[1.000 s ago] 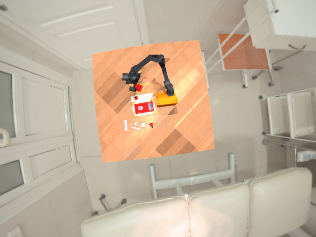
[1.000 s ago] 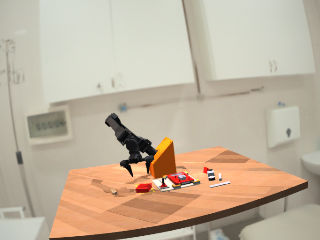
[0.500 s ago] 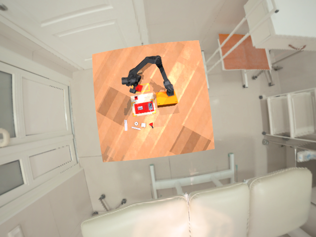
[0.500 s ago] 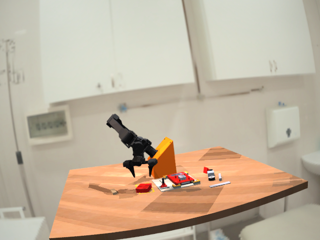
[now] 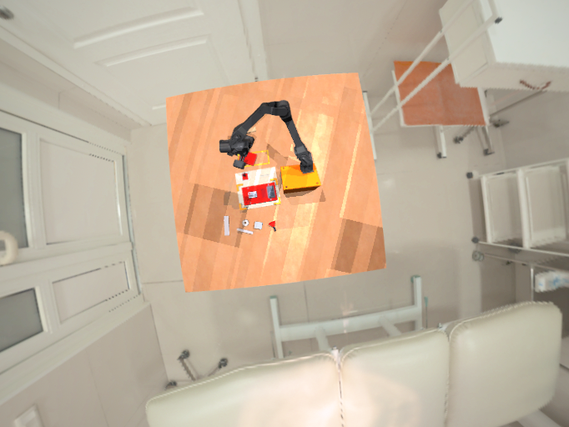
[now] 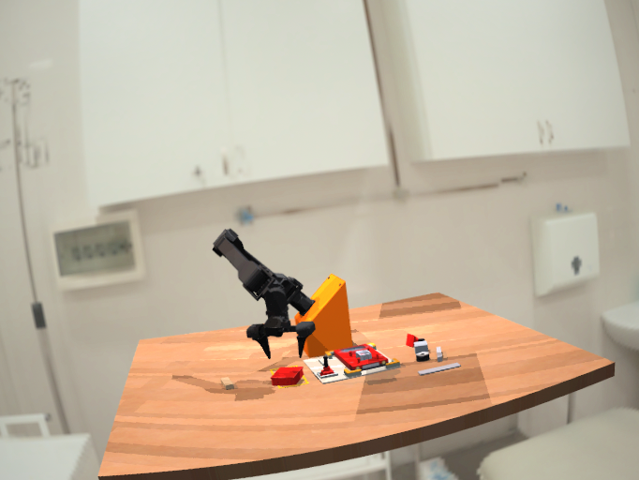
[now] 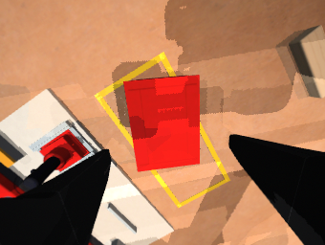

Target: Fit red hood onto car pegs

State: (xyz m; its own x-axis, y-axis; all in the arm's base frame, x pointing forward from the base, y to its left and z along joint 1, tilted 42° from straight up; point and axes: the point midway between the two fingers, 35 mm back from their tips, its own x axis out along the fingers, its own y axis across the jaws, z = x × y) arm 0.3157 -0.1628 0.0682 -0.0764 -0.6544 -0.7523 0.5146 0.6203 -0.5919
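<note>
The red hood is 50 mm below my gripper tip. Round my gripper tip: small tan block (170 mm to the right, 60 mm below, 50 mm behind); white jig (210 mm to the left, 60 mm below, 10 mm behind); grey engine block (230 mm to the left, 40 mm below, 10 mm ahead).
</note>
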